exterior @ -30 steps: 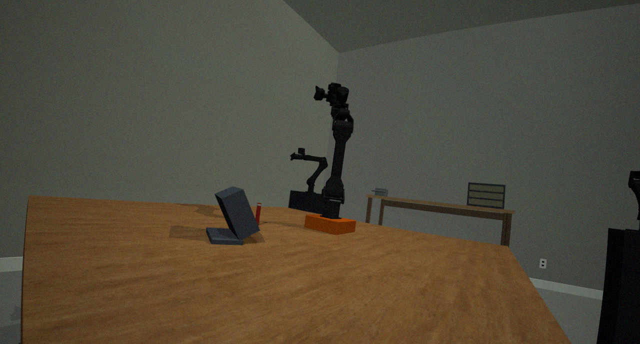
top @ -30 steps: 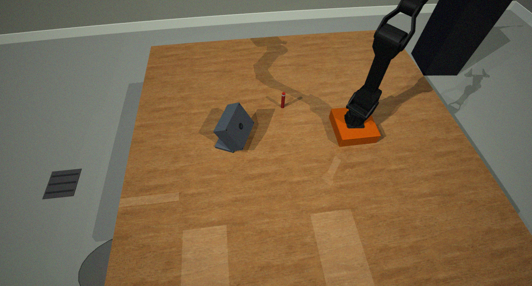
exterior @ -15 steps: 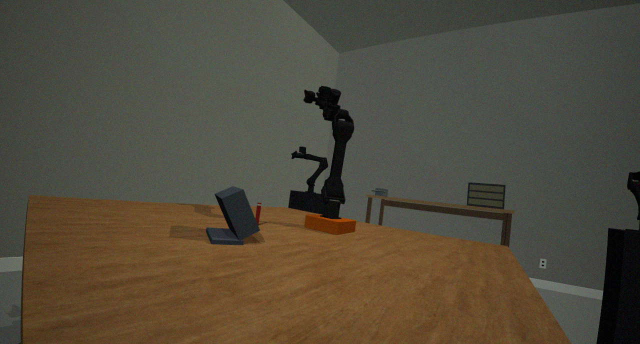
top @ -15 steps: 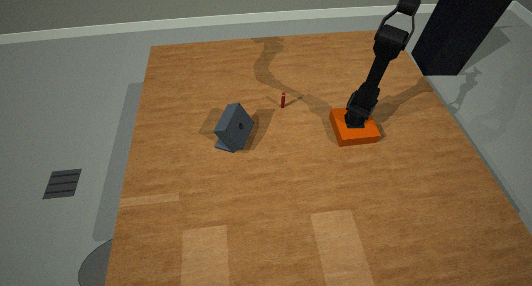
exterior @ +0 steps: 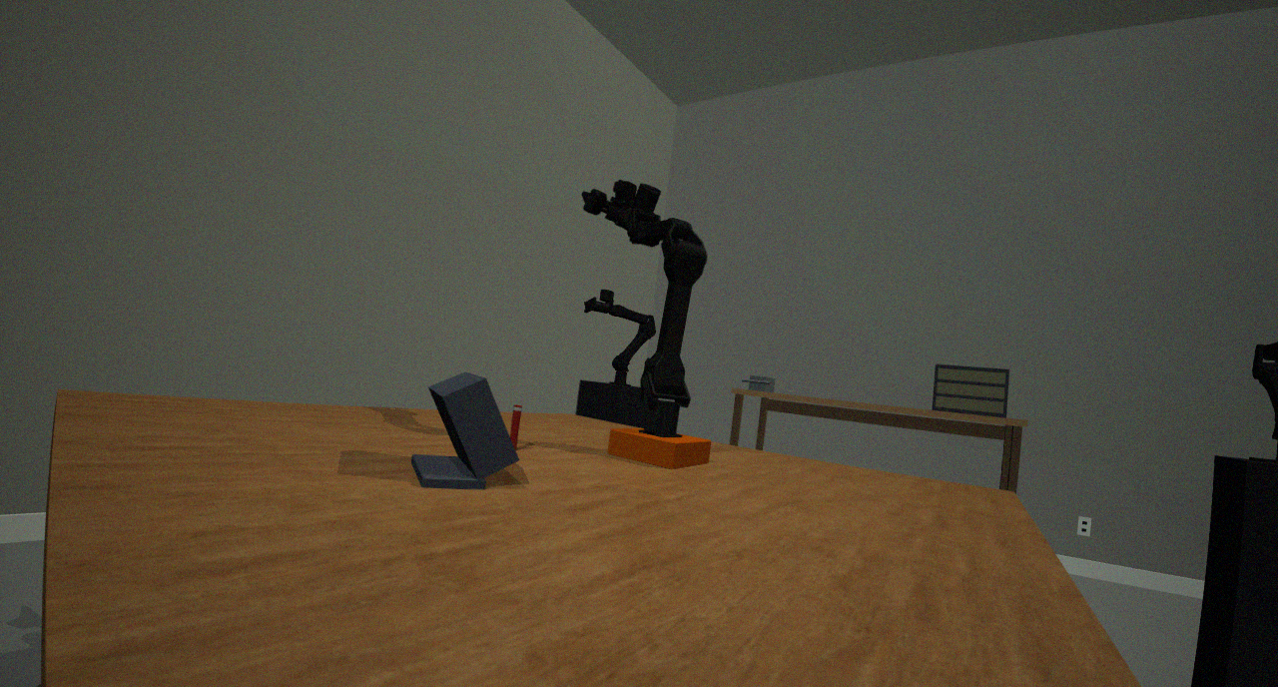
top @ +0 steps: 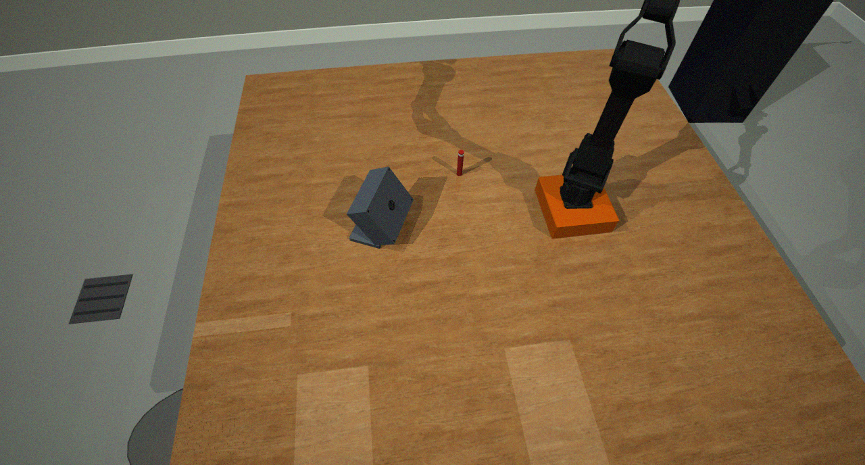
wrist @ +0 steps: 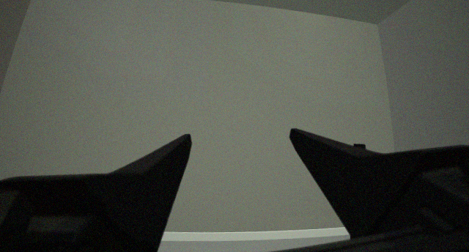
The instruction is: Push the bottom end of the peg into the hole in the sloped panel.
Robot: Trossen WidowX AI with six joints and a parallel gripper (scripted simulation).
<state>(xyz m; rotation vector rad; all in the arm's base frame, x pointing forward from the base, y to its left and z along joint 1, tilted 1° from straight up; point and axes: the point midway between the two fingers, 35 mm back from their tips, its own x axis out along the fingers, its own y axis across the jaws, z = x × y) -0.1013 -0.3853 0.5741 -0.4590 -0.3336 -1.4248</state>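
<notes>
My gripper tip is now 580 mm above the red peg, 360 mm short of it and 290 mm to the right of it. Round my gripper tip: sloped panel: 570 mm below, 550 mm ahead, 440 mm to the left; panel foot: 640 mm below, 570 mm ahead, 440 mm to the left.
</notes>
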